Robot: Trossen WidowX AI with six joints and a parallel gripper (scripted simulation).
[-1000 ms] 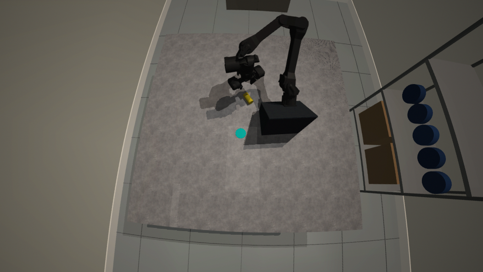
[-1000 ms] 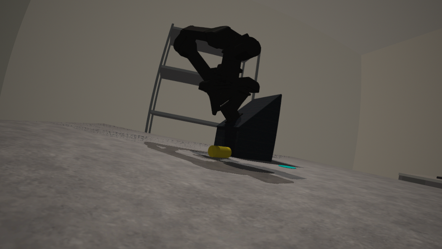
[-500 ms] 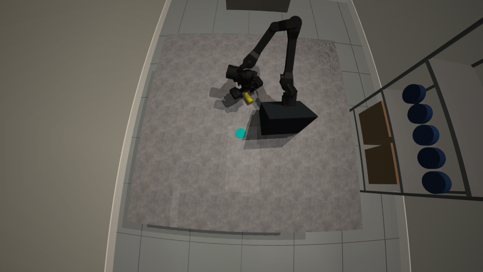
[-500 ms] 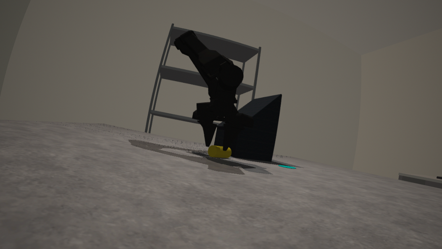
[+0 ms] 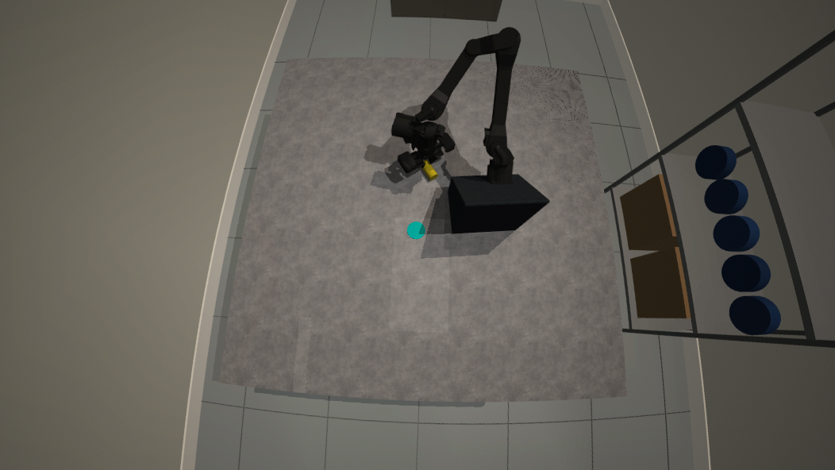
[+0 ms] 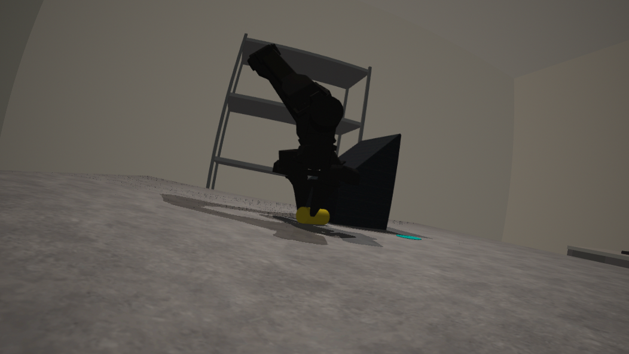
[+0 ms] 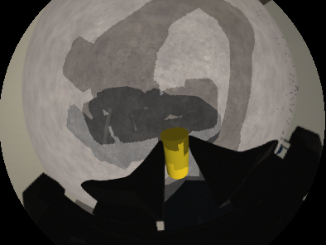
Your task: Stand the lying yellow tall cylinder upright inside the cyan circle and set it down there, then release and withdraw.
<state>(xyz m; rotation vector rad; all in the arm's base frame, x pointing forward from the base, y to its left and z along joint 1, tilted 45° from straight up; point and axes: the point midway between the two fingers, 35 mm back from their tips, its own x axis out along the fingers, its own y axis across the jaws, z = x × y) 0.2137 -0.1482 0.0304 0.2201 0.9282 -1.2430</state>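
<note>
Now: the cyan circle 4 cm ahead of my gripper tip, 23 cm to the left of it and 2 cm below it. Also, from my gripper tip: yellow tall cylinder 1 cm behind, 2 cm to the left.
</note>
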